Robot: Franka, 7 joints.
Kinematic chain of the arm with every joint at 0, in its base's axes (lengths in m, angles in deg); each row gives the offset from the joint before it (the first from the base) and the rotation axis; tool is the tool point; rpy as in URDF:
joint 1: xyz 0 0 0.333 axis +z
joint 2: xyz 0 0 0 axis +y
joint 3: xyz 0 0 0.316 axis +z
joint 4: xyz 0.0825 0 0 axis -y
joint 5: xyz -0.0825 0 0.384 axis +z
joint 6: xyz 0 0 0 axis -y
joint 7: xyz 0.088 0 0 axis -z
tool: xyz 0 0 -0.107 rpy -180 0 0
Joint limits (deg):
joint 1: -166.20..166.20
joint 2: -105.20..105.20
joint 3: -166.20..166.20
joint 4: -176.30..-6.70
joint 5: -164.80..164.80
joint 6: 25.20..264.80
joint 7: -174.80..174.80
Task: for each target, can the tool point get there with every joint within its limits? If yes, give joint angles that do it. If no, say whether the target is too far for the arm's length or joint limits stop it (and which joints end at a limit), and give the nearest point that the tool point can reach.
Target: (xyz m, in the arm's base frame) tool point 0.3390 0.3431 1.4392
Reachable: no: too far | nearest point 0.2410 0.2439 1.1194 | short by 0.349 m
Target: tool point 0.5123 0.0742 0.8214
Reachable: yes | joints 31.50 14.24 -44.11 -45.28 -138.37 219.99 -130.64
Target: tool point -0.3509 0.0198 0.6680
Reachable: yes | joints 73.92 53.53 115.49 -129.97 95.31 54.48 65.58
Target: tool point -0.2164 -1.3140 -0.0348
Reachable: no: too far | nearest point -0.1344 -0.8159 0.1046 | short by 0.524 m
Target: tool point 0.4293 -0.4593 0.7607
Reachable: yes | joints 81.85 -54.96 -74.94 -58.80 -5.02 101.99 135.60
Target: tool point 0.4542 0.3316 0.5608
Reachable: yes | joints 106.34 -18.45 -64.91 -116.47 -105.31 142.50 -5.86
